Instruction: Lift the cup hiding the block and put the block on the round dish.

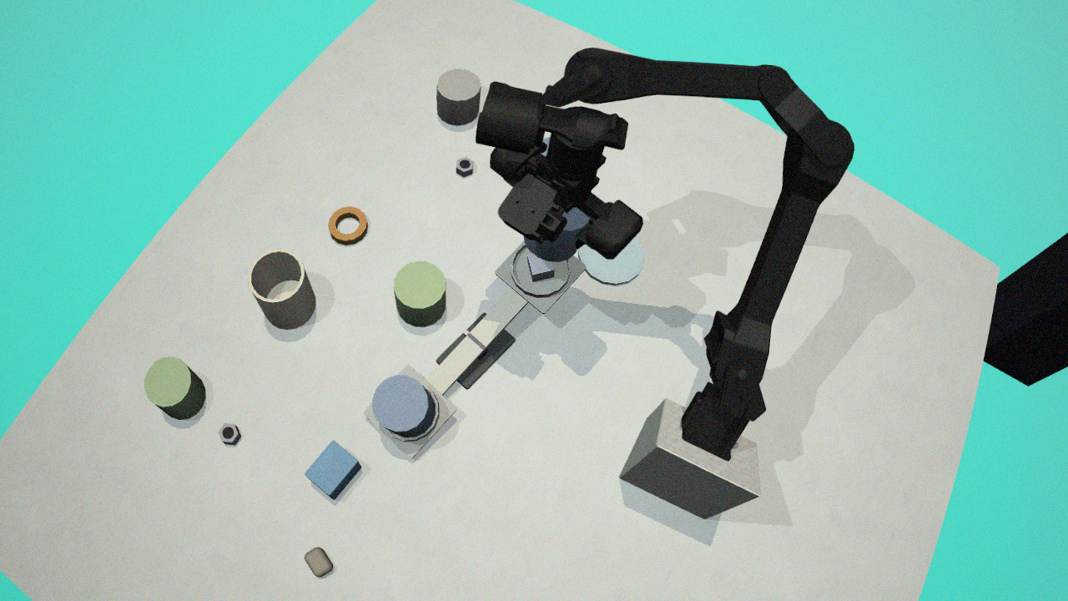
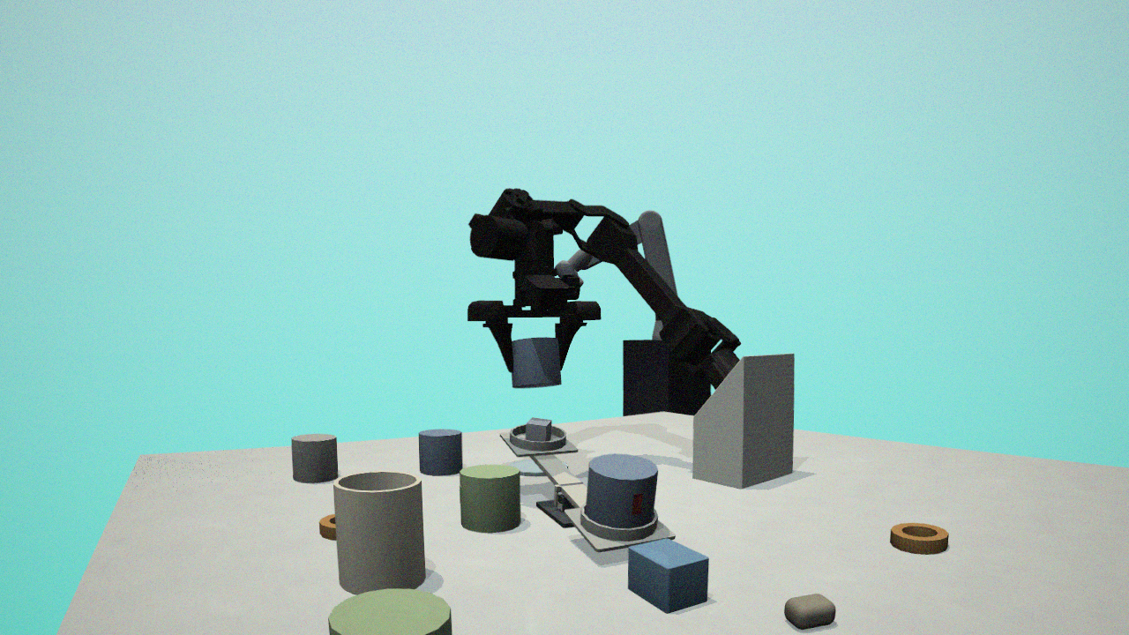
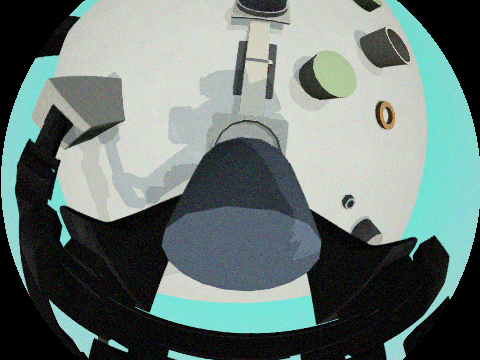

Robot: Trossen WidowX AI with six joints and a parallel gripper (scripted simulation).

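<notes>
My gripper tip is now 1 cm to the right of the grey block and 9 cm above it. Also, from my gripper tip: grey cylinder: 28 cm ahead, 22 cm to the right, 14 cm below; then small balance: 4 cm ahead, 13 cm to the left, 15 cm below; then pale blue round dish: 7 cm behind, 10 cm to the right, 17 cm below.
</notes>
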